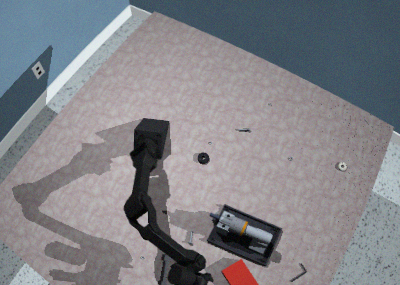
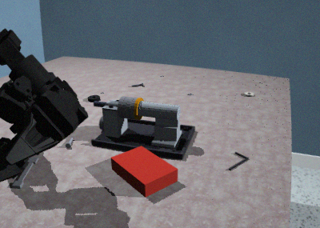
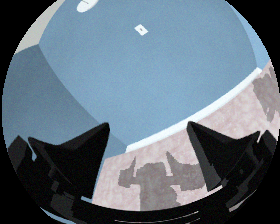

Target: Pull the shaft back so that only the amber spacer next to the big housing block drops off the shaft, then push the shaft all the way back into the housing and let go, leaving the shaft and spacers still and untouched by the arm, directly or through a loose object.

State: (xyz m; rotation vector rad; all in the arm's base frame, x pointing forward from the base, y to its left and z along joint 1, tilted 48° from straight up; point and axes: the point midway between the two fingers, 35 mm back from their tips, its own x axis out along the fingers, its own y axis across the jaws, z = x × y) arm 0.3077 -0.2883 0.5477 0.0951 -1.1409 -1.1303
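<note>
My gripper is now 380 mm to the right of the dark shaft, 80 mm above it and 70 mm short of it. The rest, counted from my hand: grey spacer 380 mm to the left, 80 mm below, 80 mm ahead; grey wrench 170 mm to the left, 150 mm below, 120 mm behind; red block 220 mm to the left, 140 mm below, 140 mm ahead.
</note>
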